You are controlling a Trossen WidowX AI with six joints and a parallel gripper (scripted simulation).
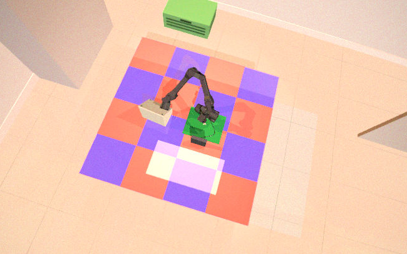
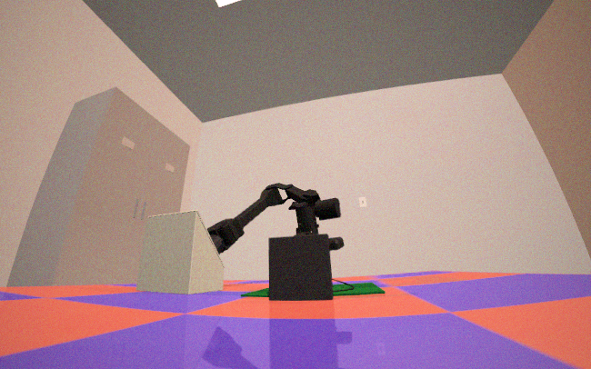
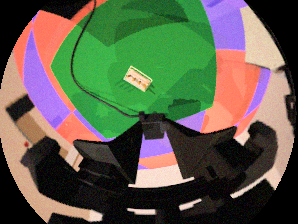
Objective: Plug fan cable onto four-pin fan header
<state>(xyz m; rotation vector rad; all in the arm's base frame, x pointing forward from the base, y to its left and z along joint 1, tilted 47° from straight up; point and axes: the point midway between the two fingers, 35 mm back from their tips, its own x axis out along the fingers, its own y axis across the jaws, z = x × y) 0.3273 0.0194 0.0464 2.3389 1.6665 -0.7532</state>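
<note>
Now: the four-pin header 6 cm to the right of my gripper tip and 4 cm below it. Round my gripper tip: green board 7 cm to the right, 5 cm below, 1 cm ahead; dark fan block 23 cm to the right, 2 cm above, 1 cm behind; black plug 1 cm to the left.
</note>
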